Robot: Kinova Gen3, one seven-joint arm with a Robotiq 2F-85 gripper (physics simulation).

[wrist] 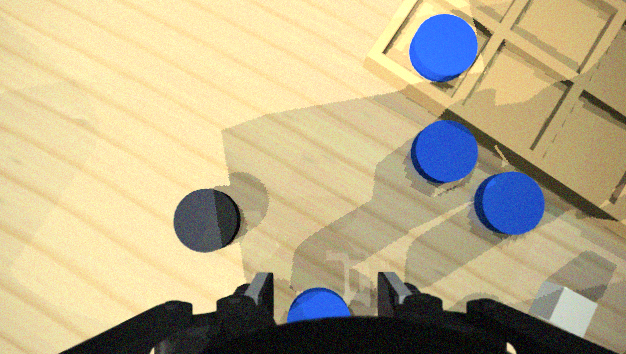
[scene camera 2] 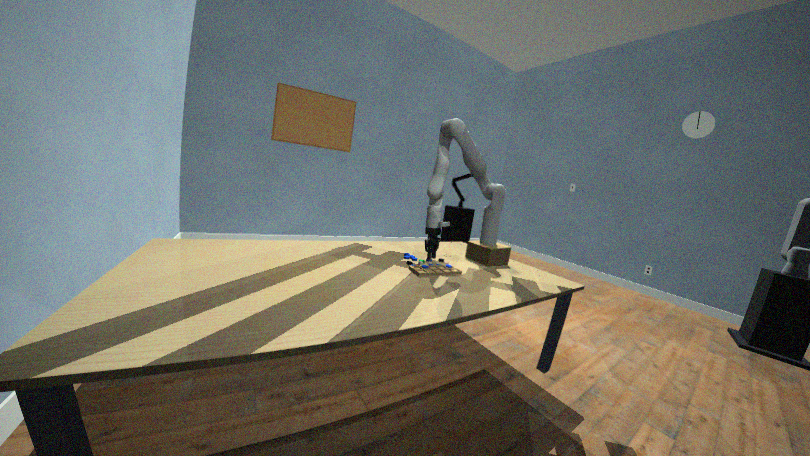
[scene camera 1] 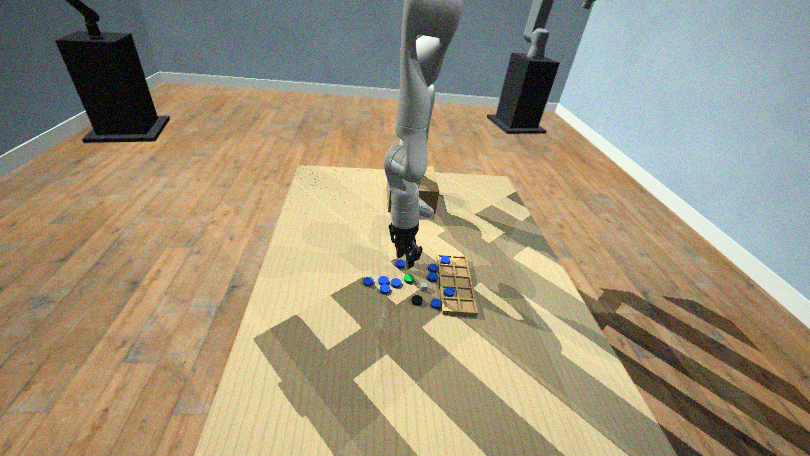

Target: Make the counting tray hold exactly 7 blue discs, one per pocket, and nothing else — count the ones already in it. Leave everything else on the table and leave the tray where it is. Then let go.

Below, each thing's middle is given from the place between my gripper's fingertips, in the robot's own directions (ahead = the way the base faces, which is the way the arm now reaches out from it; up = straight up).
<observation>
Now: hand 100 mm short of the small white cube (wrist: pixel 558 305) and 30 mm to the right of it. From my hand the other things lie so: wooden counting tray (scene camera 1: pixel 456 274) (100 mm ahead, 120 mm to the left).
</observation>
